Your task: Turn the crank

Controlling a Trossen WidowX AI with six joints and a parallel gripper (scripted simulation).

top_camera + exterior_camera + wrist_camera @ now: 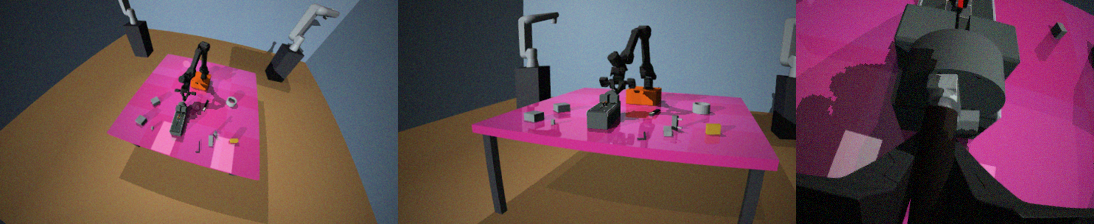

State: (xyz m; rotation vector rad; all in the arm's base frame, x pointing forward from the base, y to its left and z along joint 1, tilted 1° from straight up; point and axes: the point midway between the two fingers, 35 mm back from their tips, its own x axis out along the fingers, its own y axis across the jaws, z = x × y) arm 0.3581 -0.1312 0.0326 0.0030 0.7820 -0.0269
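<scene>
Now: the dark crank handle 30 mm above my gripper tip and 20 mm behind it. From my gripper tip the other things lie so: small cube: 270 mm ahead, 220 mm to the right, 80 mm below; then black-and-white stick: 200 mm to the left, 90 mm below, 50 mm behind; then red pointer: 140 mm ahead, 10 mm to the right, 10 mm below.
</scene>
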